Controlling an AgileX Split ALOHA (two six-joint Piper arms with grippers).
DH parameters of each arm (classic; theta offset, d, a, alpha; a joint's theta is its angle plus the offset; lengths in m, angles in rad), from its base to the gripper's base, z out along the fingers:
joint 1: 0 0.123 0 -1.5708
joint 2: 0.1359 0 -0.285 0
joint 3: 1.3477 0 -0.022 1.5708
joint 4: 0 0.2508 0 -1.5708
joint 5: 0 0 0.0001 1.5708
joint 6: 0 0.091 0 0
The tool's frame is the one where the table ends.
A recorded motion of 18 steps. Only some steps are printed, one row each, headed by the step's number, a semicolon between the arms.
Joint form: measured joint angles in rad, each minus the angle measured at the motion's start. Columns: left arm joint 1, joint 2, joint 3, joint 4, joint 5, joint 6; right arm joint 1, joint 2, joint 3, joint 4, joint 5, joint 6.
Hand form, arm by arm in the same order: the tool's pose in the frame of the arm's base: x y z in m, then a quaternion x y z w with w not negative. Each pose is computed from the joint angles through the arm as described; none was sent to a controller.
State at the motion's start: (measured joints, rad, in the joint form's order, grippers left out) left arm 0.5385 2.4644 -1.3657 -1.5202 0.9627 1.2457; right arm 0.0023 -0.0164 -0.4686 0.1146 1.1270 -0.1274
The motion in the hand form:
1: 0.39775 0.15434 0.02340 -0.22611 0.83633 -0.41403 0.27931; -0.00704 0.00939 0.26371 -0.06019 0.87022 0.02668 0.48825
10: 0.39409 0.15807 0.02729 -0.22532 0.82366 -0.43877 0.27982; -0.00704 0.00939 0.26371 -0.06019 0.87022 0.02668 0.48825
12: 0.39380 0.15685 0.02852 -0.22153 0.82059 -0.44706 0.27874; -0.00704 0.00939 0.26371 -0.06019 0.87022 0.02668 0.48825
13: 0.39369 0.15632 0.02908 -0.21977 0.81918 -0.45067 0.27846; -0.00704 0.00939 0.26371 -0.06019 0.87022 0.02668 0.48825
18: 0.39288 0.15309 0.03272 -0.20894 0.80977 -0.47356 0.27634; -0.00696 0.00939 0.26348 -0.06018 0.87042 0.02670 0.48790
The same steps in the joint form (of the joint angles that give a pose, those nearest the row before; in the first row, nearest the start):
1: 0.0084 0.0000 0.0000 0.0000 0.0075 -0.0045; -0.0001 0.0000 0.0000 0.0000 0.0000 0.0000
10: 0.0278 0.0000 0.0000 0.0000 0.0687 -0.0130; -0.0001 0.0000 0.0000 0.0000 0.0000 0.0000
12: 0.0278 0.0000 0.0000 0.0009 0.0881 -0.0142; -0.0001 0.0000 0.0000 0.0000 0.0000 0.0000
13: 0.0278 0.0000 0.0000 0.0009 0.0966 -0.0142; -0.0001 0.0000 0.0000 0.0000 0.0000 0.0000
18: 0.0278 0.0000 0.0000 0.0009 0.1508 -0.0152; -0.0001 0.0000 0.0008 0.0000 0.0000 0.0000

